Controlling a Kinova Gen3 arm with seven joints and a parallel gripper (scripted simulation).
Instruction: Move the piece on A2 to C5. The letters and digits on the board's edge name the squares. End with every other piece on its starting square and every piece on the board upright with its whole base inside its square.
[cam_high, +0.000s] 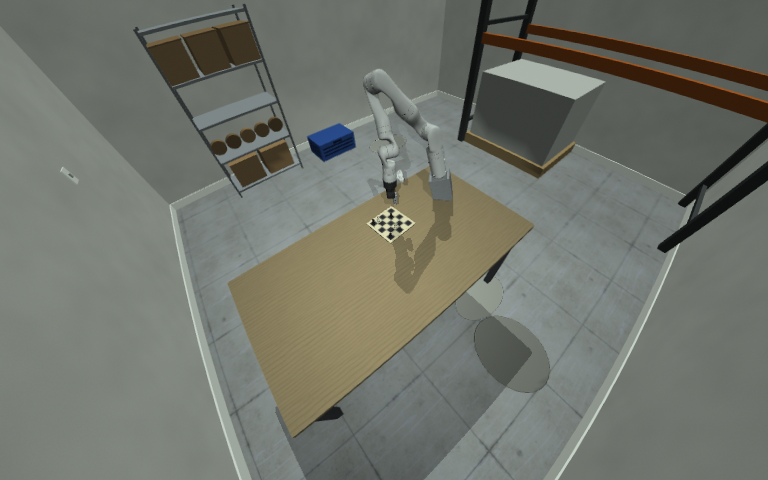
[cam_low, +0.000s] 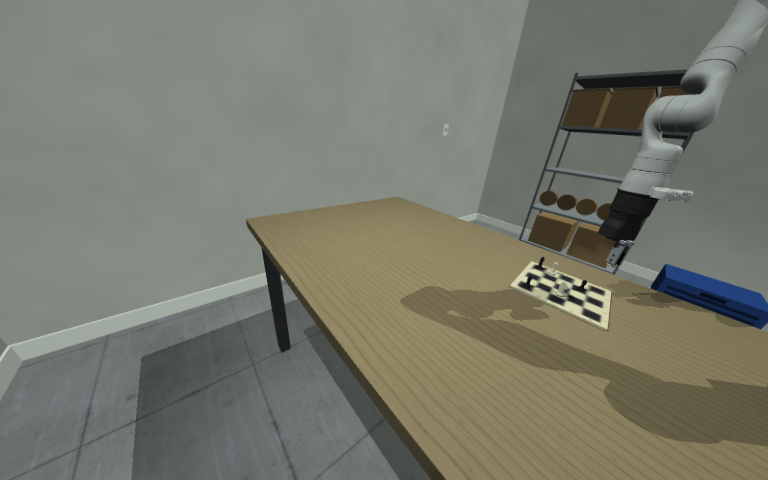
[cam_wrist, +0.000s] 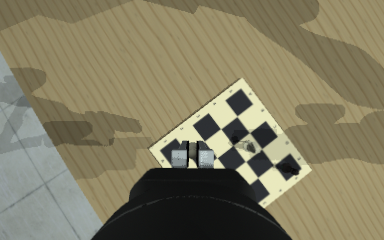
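Right now my hand is 13 cm above the small chessboard, 7 cm short of it and 4 cm to the right of it. Round my hand: light piece 1 cm below.
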